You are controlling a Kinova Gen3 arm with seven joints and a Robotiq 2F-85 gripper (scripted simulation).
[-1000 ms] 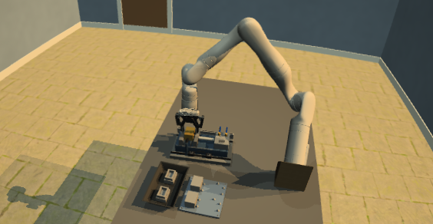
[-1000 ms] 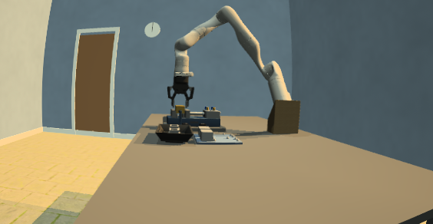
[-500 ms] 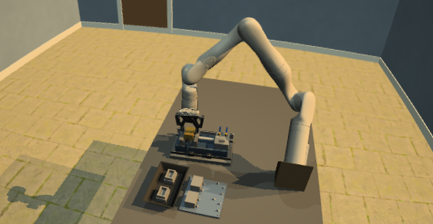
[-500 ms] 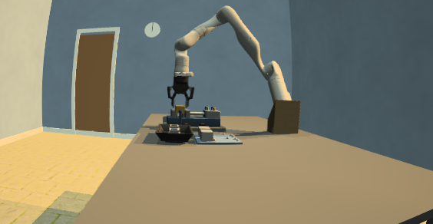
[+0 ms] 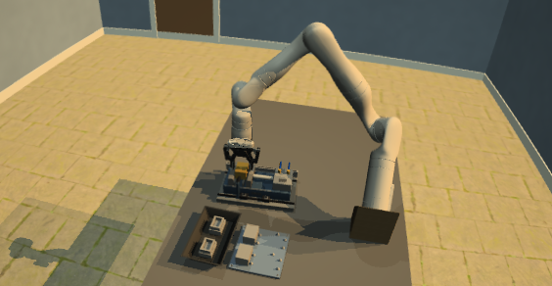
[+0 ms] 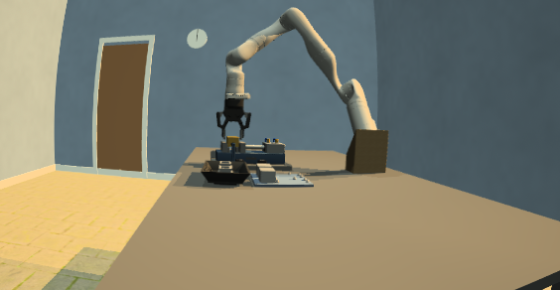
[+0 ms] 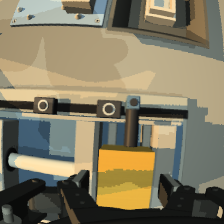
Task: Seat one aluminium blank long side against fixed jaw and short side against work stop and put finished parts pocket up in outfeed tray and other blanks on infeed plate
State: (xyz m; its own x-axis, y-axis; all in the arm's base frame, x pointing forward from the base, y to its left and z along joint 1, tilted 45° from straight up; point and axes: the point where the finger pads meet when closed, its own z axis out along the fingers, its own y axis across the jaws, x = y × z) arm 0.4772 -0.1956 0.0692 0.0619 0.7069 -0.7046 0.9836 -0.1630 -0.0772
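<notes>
The brass blank is 2 cm below my hand. Round my hand: vise: 8 cm below, 7 cm behind, 1 cm to the left.
</notes>
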